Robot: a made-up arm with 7 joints.
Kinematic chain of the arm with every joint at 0, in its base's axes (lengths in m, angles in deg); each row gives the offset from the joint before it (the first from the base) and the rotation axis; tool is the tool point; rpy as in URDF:
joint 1: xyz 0 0 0.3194 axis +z
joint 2: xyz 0 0 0 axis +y
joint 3: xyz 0 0 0.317 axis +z
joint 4: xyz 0.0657 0 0 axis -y
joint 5: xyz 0.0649 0 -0.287 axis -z
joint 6: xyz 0 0 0 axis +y
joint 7: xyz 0.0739 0 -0.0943 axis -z
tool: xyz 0 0 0 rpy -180 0 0
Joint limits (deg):
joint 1: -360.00..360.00
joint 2: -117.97..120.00
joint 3: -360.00..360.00
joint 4: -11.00..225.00
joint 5: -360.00..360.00
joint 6: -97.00..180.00
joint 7: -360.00..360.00
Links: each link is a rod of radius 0.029 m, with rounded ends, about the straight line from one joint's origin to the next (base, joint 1, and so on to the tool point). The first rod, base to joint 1, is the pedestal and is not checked.
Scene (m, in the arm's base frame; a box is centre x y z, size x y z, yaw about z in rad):
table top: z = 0
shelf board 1: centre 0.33 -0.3 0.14 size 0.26 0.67 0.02 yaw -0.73
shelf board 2: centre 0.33 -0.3 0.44 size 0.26 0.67 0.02 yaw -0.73
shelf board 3: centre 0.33 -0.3 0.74 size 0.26 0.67 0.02 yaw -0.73
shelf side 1: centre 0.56 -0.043 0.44 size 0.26 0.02 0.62 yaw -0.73
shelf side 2: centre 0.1 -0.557 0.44 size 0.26 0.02 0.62 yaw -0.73
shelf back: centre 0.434 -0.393 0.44 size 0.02 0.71 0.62 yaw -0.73
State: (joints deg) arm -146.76 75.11 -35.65 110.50 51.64 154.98 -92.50
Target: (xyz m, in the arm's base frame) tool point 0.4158 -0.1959 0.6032
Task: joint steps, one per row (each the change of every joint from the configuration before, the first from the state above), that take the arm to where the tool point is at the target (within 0.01 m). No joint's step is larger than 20 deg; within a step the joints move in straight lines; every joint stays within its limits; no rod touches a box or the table.
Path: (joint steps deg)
1: 17.44 -19.22 4.86 -19.28 -17.46 -2.84 -3.74
2: 17.44 -19.22 4.87 -19.29 -17.46 -2.84 -3.73
3: 17.44 -19.22 4.86 -19.28 -17.46 -2.83 -3.74
4: 17.43 -19.22 4.86 -19.28 -17.46 -2.84 -3.74
5: 17.44 -19.22 4.87 -19.29 -17.46 -2.84 -3.74
6: 1.51 3.01 6.77 12.30 16.39 4.78 3.74
7: 1.50 3.02 6.77 12.30 16.39 4.79 3.74
8: 1.51 3.01 6.77 12.30 16.39 4.78 3.74
9: 1.50 3.01 6.77 12.30 16.39 4.78 3.73
10: 1.50 3.01 6.77 12.30 16.39 4.78 3.74
11: -0.24 11.98 0.78 14.06 6.36 -6.55 0.00
12: -0.24 11.98 0.78 14.06 6.36 -6.56 0.00
13: -0.24 11.98 0.78 14.06 6.36 -6.56 0.00

